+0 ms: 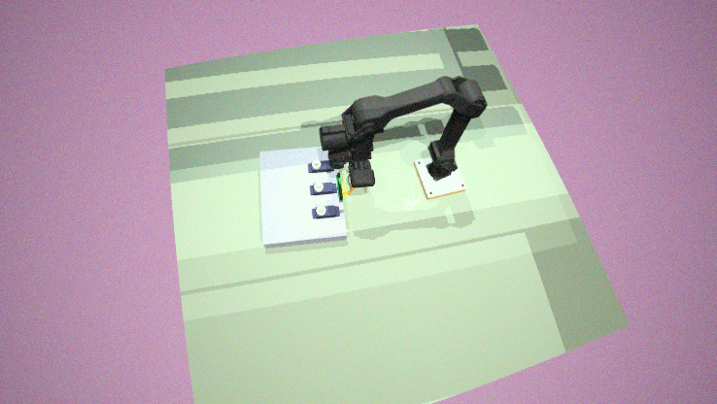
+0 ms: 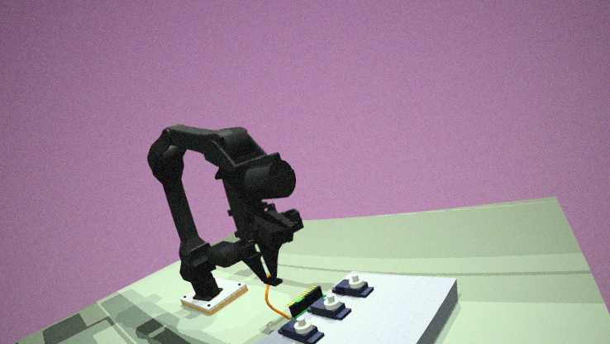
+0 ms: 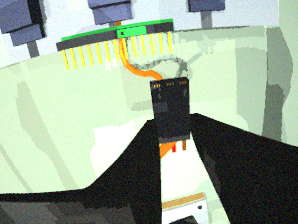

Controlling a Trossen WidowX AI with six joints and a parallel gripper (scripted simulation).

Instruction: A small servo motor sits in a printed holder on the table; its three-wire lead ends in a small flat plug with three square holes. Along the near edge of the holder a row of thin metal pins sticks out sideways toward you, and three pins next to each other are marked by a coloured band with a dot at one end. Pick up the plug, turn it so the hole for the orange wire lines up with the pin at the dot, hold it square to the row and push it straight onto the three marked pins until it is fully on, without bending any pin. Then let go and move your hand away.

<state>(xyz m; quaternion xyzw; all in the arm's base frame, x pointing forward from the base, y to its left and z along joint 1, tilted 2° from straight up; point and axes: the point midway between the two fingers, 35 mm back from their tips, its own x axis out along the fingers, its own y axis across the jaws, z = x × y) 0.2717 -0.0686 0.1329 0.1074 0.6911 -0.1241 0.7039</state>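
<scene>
Now: gripper tip 50 mm short of the green band and 40 mm above it. The rest, counted from my gripper tip: black pin header: 60 mm ahead, 50 mm below, 10 mm to the left; then grey printed holder: 210 mm ahead, 90 mm below, 40 mm to the right.
</scene>
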